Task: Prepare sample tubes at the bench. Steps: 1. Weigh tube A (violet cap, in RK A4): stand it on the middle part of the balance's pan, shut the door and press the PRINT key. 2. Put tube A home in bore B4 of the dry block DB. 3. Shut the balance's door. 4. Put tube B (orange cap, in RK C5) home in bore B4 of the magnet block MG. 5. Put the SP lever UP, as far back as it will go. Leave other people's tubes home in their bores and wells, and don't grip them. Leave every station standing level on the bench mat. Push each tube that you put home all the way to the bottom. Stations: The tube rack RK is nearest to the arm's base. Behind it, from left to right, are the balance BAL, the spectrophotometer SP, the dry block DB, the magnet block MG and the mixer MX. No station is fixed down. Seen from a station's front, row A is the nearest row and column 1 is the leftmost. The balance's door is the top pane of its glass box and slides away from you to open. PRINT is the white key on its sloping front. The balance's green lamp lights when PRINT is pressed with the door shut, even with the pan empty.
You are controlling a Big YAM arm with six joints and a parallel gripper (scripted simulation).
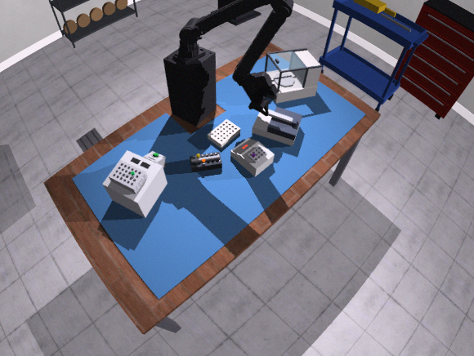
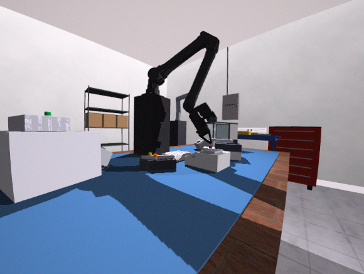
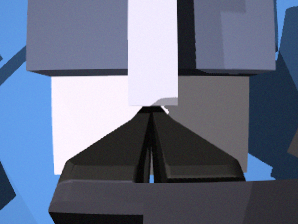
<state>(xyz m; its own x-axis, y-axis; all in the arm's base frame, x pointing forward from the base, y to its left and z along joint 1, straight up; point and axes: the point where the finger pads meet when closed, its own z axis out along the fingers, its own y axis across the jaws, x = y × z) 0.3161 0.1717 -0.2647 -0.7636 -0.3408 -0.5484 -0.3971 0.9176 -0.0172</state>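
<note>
Now: hand 6 cm short of the SP lever, 3 cm to the right of it and 1 cm below it. The rest, counted from my hand: tube rack RK: 9 cm behind, 18 cm to the right, 6 cm below; then print key: 17 cm behind, 14 cm to the left, 1 cm below; then dry block: 9 cm ahead, 19 cm to the right, 5 cm below.
</note>
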